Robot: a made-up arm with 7 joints.
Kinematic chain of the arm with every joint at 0, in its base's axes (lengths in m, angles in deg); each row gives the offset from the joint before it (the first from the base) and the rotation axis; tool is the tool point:
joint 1: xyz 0 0 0.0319 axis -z
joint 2: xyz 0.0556 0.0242 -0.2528 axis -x
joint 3: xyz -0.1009 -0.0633 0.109 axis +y
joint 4: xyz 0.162 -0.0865 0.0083 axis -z
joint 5: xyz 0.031 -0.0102 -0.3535 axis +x
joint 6: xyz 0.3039 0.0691 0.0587 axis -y
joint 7: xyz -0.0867 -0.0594 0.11 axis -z
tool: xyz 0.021 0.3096 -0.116
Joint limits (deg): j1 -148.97..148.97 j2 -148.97..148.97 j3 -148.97..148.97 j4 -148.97..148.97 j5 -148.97..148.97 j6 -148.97..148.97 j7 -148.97..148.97
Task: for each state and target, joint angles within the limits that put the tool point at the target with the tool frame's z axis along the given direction. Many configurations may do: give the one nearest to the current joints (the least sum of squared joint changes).
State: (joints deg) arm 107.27 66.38 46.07 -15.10 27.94 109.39 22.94
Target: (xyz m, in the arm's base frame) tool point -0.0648 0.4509 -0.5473 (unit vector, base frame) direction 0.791 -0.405 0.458
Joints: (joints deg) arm 118.17 66.05 84.65 -3.32 0.10 85.59 -2.95
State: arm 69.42 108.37 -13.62 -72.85 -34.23 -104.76 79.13
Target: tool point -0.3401 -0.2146 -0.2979 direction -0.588 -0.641 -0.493
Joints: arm 108.14 93.99 -17.95 -48.96 -15.55 -124.99 57.51
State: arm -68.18 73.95 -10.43 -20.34 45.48 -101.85 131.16
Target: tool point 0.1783 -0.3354 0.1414 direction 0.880 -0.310 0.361
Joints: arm -39.88 115.84 44.03 15.02 42.00 -113.88 93.77
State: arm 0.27 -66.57 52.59 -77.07 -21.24 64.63 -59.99
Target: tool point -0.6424 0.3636 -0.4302 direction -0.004 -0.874 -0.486
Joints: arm -14.31 -49.38 68.93 -64.03 -33.48 96.07 -71.90
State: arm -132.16 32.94 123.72 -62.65 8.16 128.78 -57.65
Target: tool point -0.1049 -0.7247 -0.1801 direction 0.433 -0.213 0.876
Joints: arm -133.77 27.01 127.38 -73.10 8.25 142.81 -48.14
